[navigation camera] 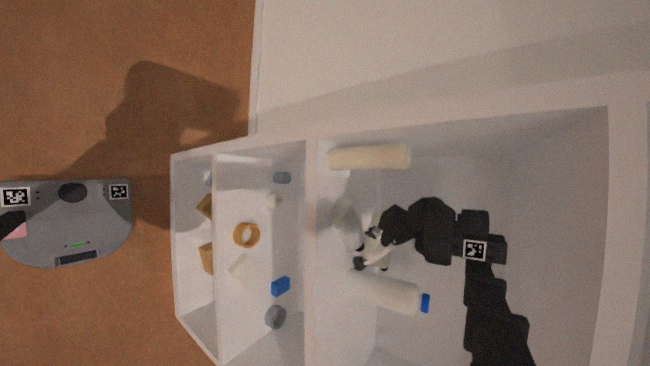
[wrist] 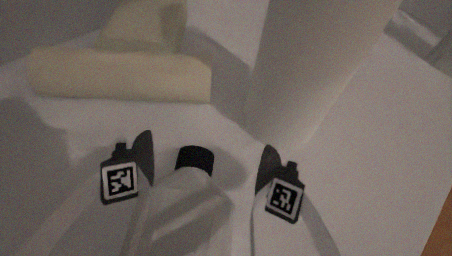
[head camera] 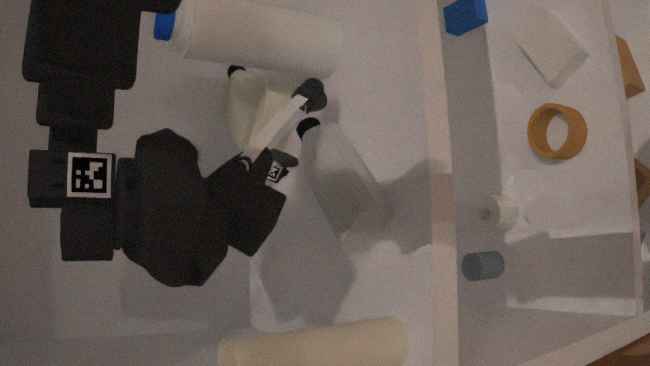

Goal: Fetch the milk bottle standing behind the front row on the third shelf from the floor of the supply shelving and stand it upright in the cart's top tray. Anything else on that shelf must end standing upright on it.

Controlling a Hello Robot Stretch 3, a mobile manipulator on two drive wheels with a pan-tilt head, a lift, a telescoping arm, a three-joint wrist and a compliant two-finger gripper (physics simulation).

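Where they show: gripper, fingertip midpoint: (navigation camera: 362, 249) (head camera: 302, 122); robot's base, origin of the base link: (navigation camera: 74, 191).
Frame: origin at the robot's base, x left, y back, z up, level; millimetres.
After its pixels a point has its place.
Observation:
A tall white bottle with a blue cap (head camera: 260, 40) {x -492, y 239, z 1099 mm} (navigation camera: 385, 292) {x -490, y 243, z 1112 mm} (wrist: 310, 65), which looks like the milk bottle, stands upright on the shelf. A translucent grey bottle with a black cap (head camera: 345, 185) {x -434, y 67, z 1034 mm} (navigation camera: 345, 215) {x -414, y 36, z 1035 mm} (wrist: 185, 210) lies tipped over in front of it. My gripper (head camera: 301, 127) {x -528, y 158, z 1029 mm} (navigation camera: 366, 247) {x -528, y 158, z 1029 mm} (wrist: 208, 156) {x -528, y 158, z 1029 mm} is open around the grey bottle's cap, with gaps at both fingers in the wrist view. A cream cylinder (wrist: 125, 77) lies on its side, and a cream bottle (head camera: 239, 107) {x -708, y 230, z 1042 mm} (wrist: 145, 25) lies or leans behind it. The cart does not show.
Another cream container (head camera: 315, 345) {x -403, y -80, z 1094 mm} (navigation camera: 370, 156) {x -399, y -95, z 1101 mm} stands near the shelving's side. The lower shelf holds an orange ring (head camera: 557, 131) (navigation camera: 246, 235) {x -481, y 192, z 534 mm}, a blue block (head camera: 466, 16) {x -625, y 469, z 574 mm} (navigation camera: 280, 286) {x -624, y 473, z 574 mm} and small grey cylinders. A shelf edge (head camera: 442, 300) {x -361, y -50, z 980 mm} (navigation camera: 311, 280) {x -353, y 184, z 980 mm} runs in front. My base (navigation camera: 75, 220) {x -1, y 98, z 160 mm} is on the floor.

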